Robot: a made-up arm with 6 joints. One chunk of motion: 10 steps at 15 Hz.
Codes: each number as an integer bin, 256 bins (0 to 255) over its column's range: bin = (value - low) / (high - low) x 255, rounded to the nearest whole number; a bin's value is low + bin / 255 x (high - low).
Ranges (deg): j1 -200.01..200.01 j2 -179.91..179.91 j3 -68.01..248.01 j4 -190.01..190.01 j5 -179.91..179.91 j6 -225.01..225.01
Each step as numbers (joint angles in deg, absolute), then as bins.
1 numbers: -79.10 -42.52 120.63 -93.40 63.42 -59.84
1 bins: 77 97 152 65 172 94
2 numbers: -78.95 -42.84 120.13 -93.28 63.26 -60.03
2 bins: 77 97 152 65 172 93
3 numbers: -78.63 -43.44 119.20 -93.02 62.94 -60.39
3 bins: 77 97 151 65 172 93
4 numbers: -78.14 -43.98 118.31 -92.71 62.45 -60.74
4 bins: 78 96 150 65 172 93
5 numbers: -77.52 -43.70 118.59 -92.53 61.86 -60.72
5 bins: 78 97 151 65 171 93
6 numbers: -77.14 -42.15 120.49 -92.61 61.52 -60.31
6 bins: 78 98 152 65 171 93
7 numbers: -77.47 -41.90 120.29 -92.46 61.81 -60.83
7 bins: 78 98 152 65 171 93
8 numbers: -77.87 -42.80 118.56 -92.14 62.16 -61.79
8 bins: 78 97 151 66 172 92
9 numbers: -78.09 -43.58 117.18 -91.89 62.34 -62.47
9 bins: 78 97 149 66 172 92
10 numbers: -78.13 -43.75 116.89 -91.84 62.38 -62.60
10 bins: 78 96 149 66 172 92
